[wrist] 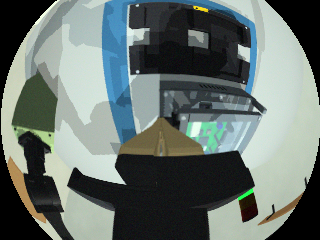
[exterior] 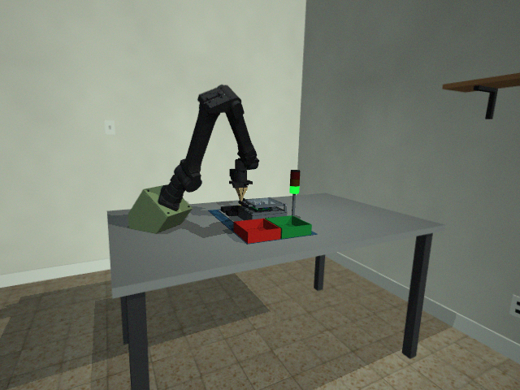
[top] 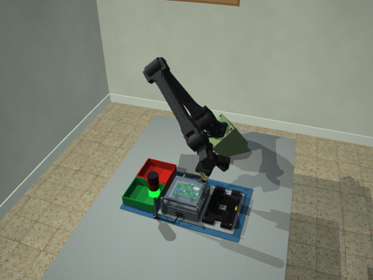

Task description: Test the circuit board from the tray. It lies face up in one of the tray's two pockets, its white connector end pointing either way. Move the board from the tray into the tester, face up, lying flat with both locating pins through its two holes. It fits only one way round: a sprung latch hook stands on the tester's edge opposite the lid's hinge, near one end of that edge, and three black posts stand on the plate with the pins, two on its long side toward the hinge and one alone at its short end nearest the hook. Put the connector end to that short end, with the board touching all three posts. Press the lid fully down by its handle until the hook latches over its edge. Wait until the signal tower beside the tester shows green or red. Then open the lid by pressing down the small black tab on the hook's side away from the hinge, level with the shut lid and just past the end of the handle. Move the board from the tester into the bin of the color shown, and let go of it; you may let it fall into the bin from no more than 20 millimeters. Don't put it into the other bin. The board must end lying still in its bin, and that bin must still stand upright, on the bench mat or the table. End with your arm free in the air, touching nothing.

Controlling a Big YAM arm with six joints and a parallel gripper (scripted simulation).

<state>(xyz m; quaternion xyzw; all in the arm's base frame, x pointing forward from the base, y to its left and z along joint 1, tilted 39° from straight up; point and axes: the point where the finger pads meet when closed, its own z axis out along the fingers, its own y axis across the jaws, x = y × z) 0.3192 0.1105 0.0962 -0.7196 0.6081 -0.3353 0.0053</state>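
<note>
Right now the latch hook is 10 mm ahead of my hand and 10 mm below it. Also, from my hand: tester plate (80 mm ahead, 50 mm to the right, 30 mm below); green circuit board (80 mm ahead, 60 mm to the right, 30 mm below); clear lid (80 mm ahead, 60 mm to the right, 10 mm below).
</note>
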